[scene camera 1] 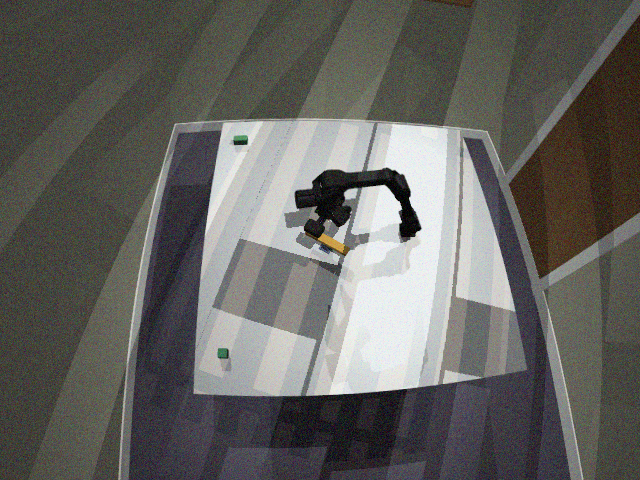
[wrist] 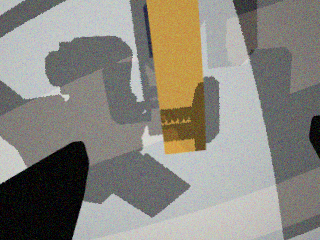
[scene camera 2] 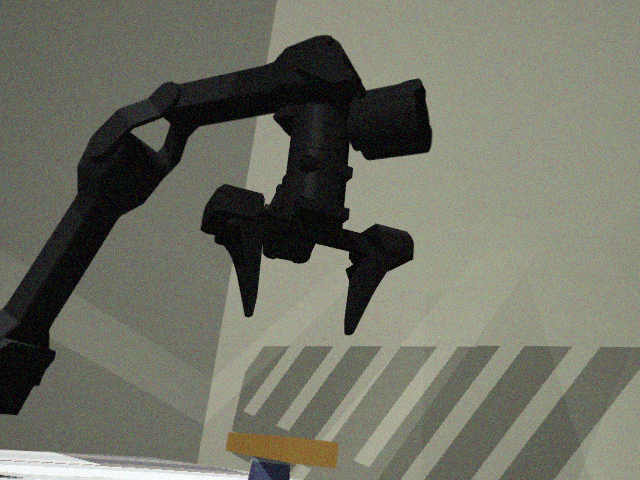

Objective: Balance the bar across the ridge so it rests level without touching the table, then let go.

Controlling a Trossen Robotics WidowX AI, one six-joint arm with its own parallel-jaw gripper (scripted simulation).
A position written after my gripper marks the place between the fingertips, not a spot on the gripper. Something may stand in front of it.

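My gripper is visible in scene camera 1 (322, 225), in scene camera 2 (300, 325) and in the wrist view (201, 140).
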